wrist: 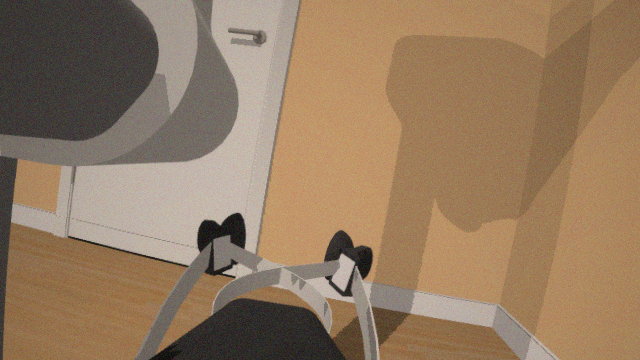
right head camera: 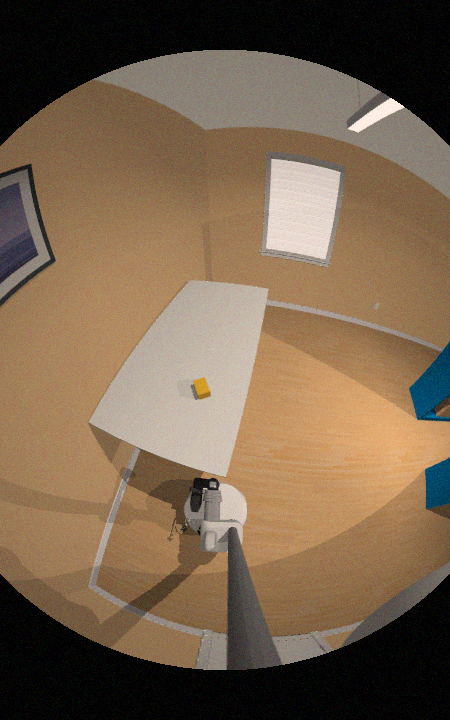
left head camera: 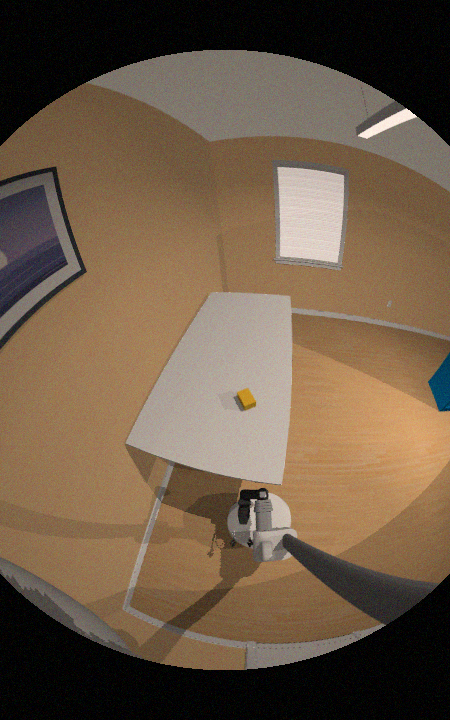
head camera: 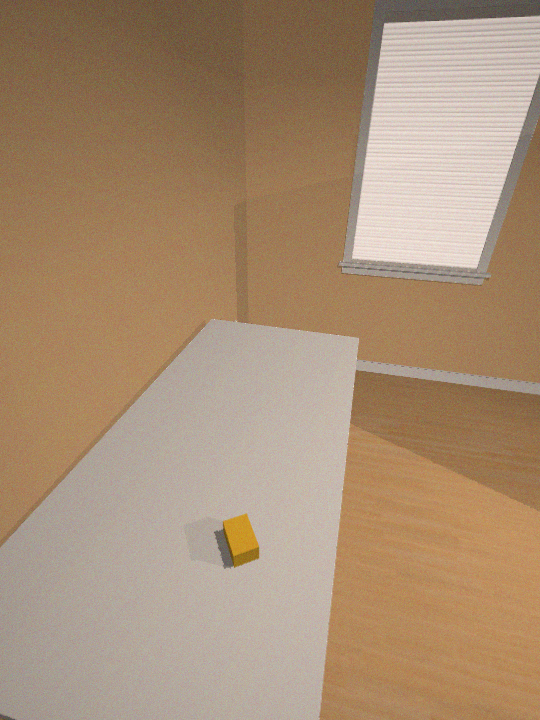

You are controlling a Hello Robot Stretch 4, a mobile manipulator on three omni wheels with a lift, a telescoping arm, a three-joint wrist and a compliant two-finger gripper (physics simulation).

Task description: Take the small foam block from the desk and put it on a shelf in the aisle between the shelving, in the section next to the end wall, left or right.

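Frame: origin at the robot's base, x ahead, y left, z up, level; millimetres.
Seen in the pictures: gripper, fingertip midpoint: (wrist: 286,242) (right head camera: 191,533) (left head camera: 240,546).
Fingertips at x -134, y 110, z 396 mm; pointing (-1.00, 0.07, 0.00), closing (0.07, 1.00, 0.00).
A point is followed by its place in that frame.
A small yellow foam block (head camera: 240,539) @[x 591, y 59, z 738 mm] (left head camera: 246,399) @[x 586, y 58, z 738 mm] (right head camera: 201,388) @[x 587, y 56, z 738 mm] lies on the white desk (head camera: 279,418) @[x 1061, y -36, z 693 mm] (left head camera: 244,339) @[x 1074, y 38, z 693 mm] (right head camera: 222,323) @[x 1133, y -29, z 692 mm], nearer its right long edge than the wall side. My gripper (wrist: 286,242) @[x -134, y 110, z 396 mm] is open, with its two black fingertips apart and the door and wall behind them. The arm and wrist are drawn in over the base, in front of the desk's near short edge in both side head views, apart from the block. Parts of blue shelving (left head camera: 441,384) (right head camera: 437,485) show at the right edge of those views; the aisle's end section does not show clearly.
Walls stand along the desk's left side and behind its far end, with a window (head camera: 441,145) @[x 2436, y -913, z 1478 mm] (left head camera: 311,215) @[x 2438, y -901, z 1393 mm] (right head camera: 302,209) @[x 2437, y -906, z 1397 mm]. A framed picture (left head camera: 71,254) @[x 655, y 604, z 1508 mm] (right head camera: 42,249) @[x 652, y 605, z 1493 mm] hangs at left. A white door (wrist: 165,200) @[x -1267, y -312, z 219 mm] shows in the wrist view. Wooden floor stretches between desk and shelving.
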